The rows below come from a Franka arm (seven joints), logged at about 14 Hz.
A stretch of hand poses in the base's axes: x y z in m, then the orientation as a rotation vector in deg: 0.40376, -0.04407, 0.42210, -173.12, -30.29, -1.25; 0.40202, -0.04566, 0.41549, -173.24, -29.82, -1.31; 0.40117, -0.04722, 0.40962, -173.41, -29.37, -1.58; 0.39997, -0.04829, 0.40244, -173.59, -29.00, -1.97; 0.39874, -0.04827, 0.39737, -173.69, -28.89, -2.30; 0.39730, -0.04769, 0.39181, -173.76, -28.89, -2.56; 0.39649, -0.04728, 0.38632, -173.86, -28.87, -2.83; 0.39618, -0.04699, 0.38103, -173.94, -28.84, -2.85; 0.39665, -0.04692, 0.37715, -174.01, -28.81, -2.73; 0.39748, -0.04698, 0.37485, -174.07, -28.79, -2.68; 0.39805, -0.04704, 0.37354, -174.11, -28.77, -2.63; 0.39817, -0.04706, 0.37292, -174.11, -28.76, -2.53; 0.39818, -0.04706, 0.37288, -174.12, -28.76, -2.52; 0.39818, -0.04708, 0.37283, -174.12, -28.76, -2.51; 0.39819, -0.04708, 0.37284, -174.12, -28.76, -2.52
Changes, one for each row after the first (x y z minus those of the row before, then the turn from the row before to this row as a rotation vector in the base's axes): -0.00174, -0.00159, -0.00661, -0.03, -0.03, -0.32; -0.00085, -0.00156, -0.00587, -0.06, -0.18, -0.31; -0.00120, -0.00107, -0.00718, -0.08, -0.26, -0.27; -0.00123, 0.00002, -0.00507, -0.05, -0.22, -0.09; -0.00144, 0.00058, -0.00556, -0.04, -0.18, -0.01; -0.00081, 0.00041, -0.00549, -0.07, -0.19, -0.03; -0.00031, 0.00029, -0.00529, -0.07, -0.02, -0.03; 0.00047, 0.00007, -0.00388, -0.07, 0.07, -0.03; 0.00083, -0.00006, -0.00230, -0.06, 0.02, -0.02; 0.00057, -0.00006, -0.00131, -0.04, 0.03, -0.02; 0.00012, -0.00002, -0.00062, -0.01, 0.06, 0.00; 0.00001, 0.00000, -0.00004, -0.01, 0.00, 0.00; 0.00000, -0.00002, -0.00005, 0.00, 0.01, 0.00; 0.00001, 0.00000, 0.00001, 0.00, -0.01, 0.00
